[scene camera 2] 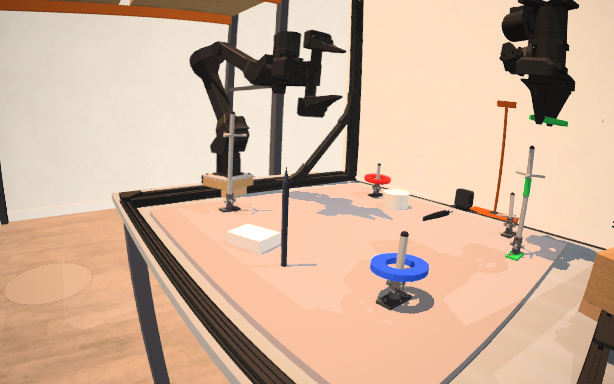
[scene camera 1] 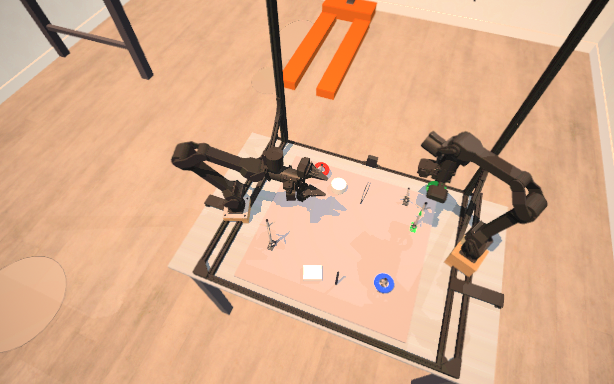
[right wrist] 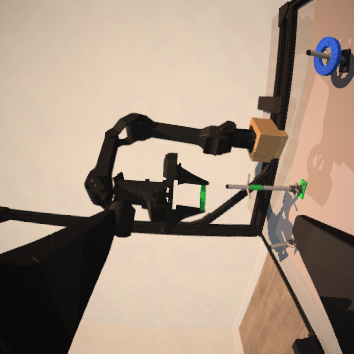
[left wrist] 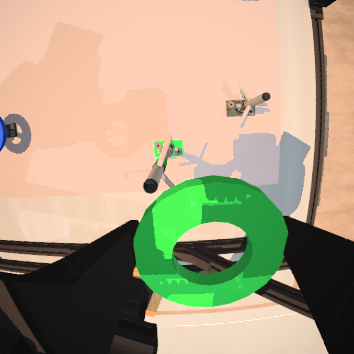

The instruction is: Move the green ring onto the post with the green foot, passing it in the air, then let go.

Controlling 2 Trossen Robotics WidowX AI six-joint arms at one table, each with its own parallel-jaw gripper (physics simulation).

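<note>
The green ring is held flat, nearly level, in the air. My left gripper points down and is shut on it, one finger on each side. The post with the green foot stands upright, with a crossbar near its top. The ring is above the post's top and off to one side; in the left wrist view the post shows outside the ring's hole. My right gripper is open and empty, high at the left.
A short post stands near the green-footed one. A blue ring and a red ring sit on posts. A bare post, white block, upright dark rod and white cylinder stand farther left.
</note>
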